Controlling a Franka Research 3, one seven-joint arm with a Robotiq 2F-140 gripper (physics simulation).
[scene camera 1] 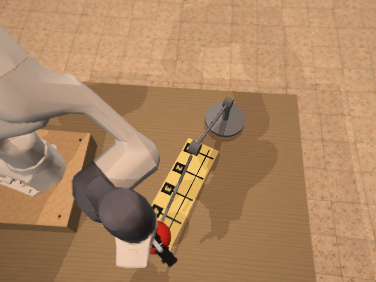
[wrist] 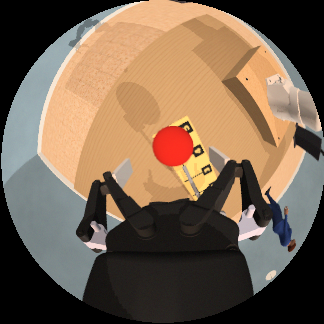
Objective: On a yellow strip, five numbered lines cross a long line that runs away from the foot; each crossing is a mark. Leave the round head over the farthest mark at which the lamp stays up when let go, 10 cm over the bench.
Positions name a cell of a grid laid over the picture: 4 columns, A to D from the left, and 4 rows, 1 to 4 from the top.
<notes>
In view: the gripper (wrist: C2), a round red head (wrist: C2) and a yellow strip (scene camera 1: C3).
The yellow strip shows as well in the wrist view (wrist: C3).
</notes>
